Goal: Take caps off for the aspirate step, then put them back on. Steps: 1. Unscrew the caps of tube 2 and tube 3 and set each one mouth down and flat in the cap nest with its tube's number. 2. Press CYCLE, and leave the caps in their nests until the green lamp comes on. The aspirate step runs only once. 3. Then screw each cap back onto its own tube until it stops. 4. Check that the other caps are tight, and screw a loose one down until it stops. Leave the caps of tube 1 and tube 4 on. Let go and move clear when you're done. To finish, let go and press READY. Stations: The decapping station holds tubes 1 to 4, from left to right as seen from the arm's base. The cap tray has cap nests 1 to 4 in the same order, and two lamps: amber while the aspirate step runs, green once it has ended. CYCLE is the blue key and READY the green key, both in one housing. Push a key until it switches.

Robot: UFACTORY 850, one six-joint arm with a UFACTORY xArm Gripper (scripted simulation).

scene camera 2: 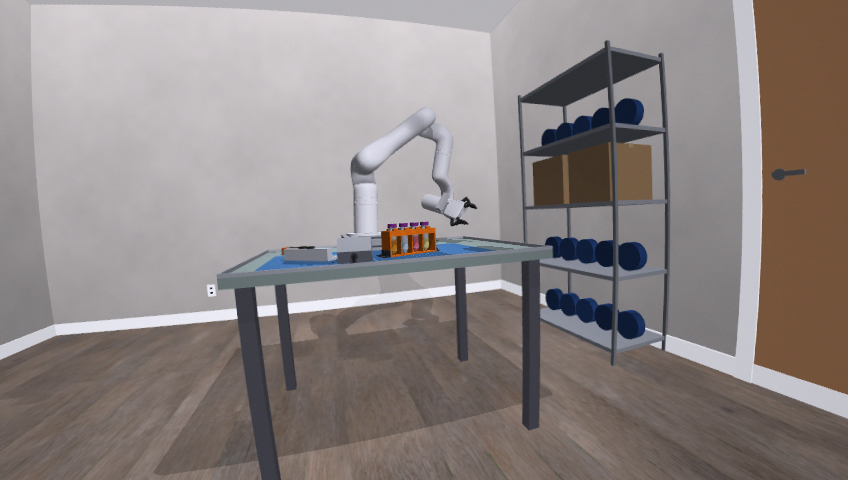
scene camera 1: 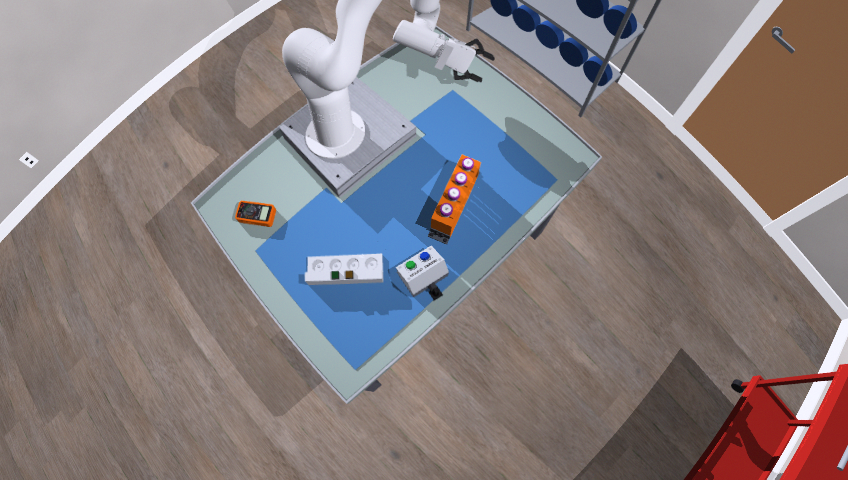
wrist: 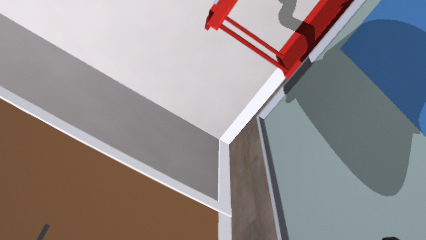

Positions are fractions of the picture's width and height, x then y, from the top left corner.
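Observation:
There is a key housing (scene camera 1: 0.50,0.57) that I can see. I find the housing (scene camera 2: 0.43,0.52) from another camera too.

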